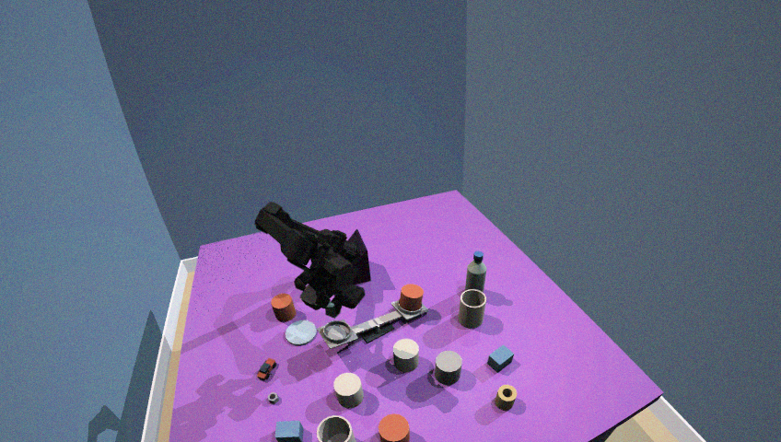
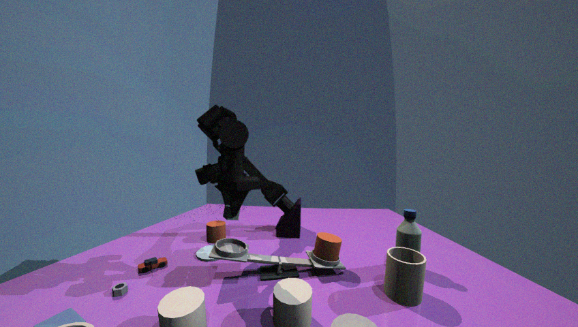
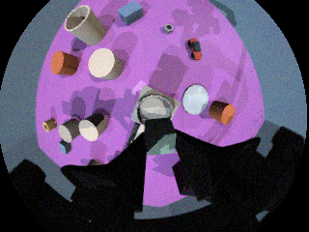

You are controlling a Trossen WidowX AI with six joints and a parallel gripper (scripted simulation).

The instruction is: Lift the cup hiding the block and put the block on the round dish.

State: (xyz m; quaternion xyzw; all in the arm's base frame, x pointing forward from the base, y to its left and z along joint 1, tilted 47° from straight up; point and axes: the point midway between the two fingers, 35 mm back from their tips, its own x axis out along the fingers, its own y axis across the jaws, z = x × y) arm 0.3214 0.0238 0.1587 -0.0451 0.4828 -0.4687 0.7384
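Right now the pale round dish is 160 mm below my gripper tip, 120 mm to the right of it and 90 mm behind it. Round my gripper tip: nut: 210 mm to the right, 160 mm below, 140 mm ahead; teal block: 10 mm above; toy car: 230 mm to the right, 150 mm below, 30 mm ahead.
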